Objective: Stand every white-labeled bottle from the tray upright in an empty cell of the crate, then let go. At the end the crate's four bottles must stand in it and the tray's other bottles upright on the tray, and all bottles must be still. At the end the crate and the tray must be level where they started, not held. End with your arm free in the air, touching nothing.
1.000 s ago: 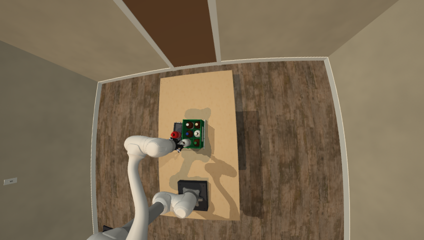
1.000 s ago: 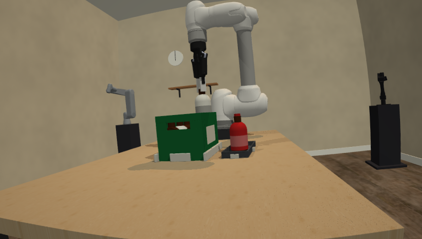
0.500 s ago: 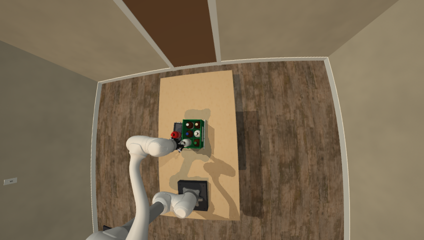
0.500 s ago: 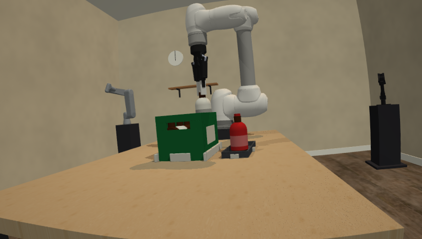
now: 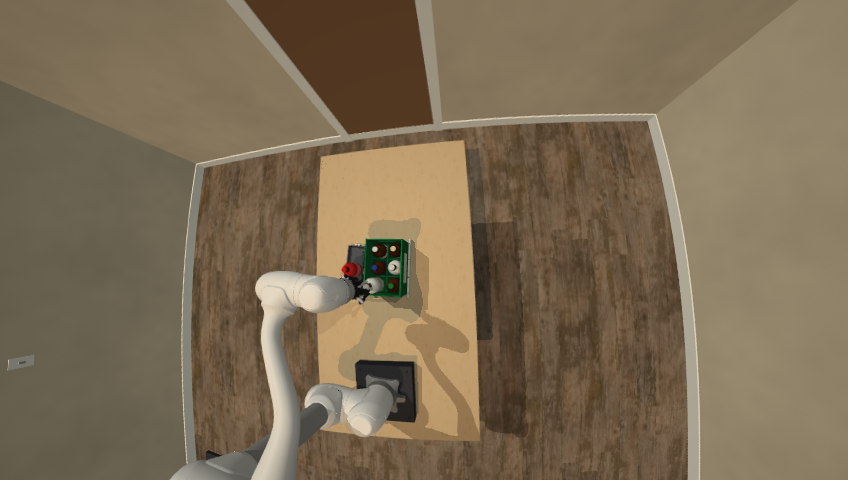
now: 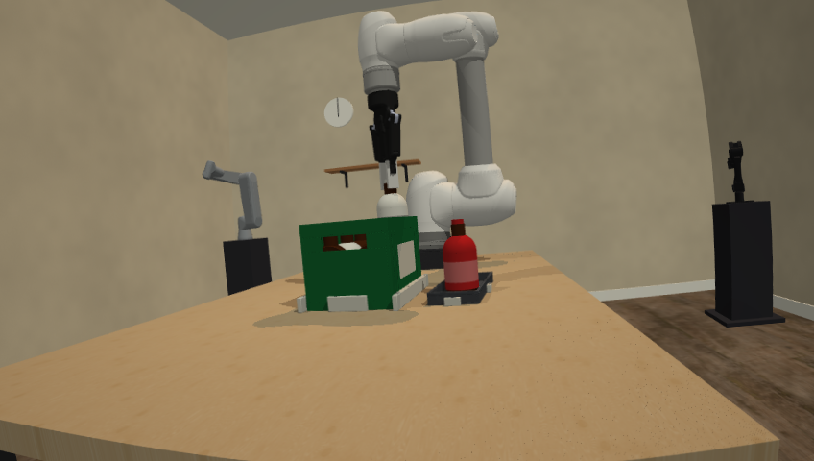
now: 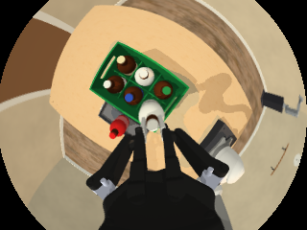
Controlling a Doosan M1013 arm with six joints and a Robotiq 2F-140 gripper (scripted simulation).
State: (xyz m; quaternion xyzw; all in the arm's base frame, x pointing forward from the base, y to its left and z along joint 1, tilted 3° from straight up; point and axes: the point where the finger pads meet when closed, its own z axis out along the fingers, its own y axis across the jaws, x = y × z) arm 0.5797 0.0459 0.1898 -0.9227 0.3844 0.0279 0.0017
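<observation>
My hand is 90 mm above the white-labeled bottle. From my hand the other things lie so: dark tray: 260 mm below, 170 mm to the left, 60 mm ahead; green crate: 190 mm below, 90 mm ahead, 40 mm to the right; red-labeled bottle: 190 mm below, 170 mm to the left, 60 mm ahead.
</observation>
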